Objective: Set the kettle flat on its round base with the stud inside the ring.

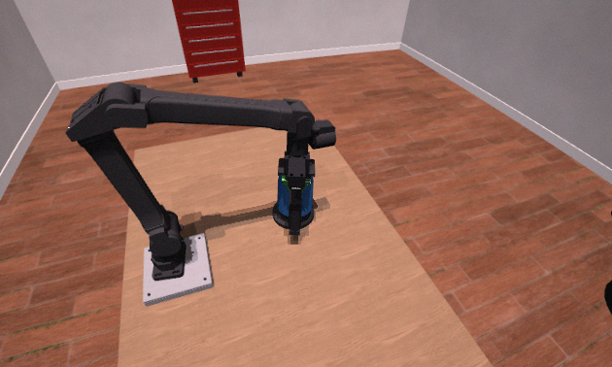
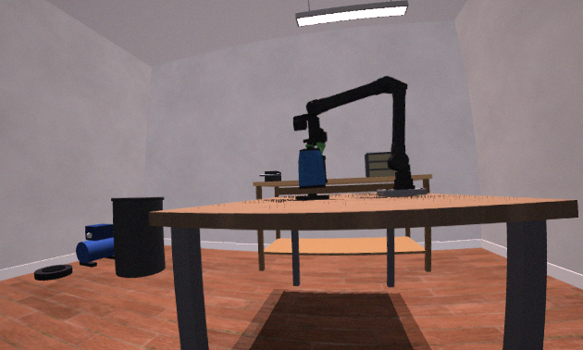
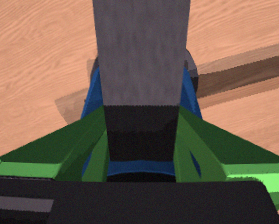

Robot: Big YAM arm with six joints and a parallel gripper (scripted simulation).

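Now: the blue kettle 30 mm to the left of my hand and 50 mm below it. Also, from my hand: round dark base: 10 mm ahead, 80 mm to the left, 180 mm below.
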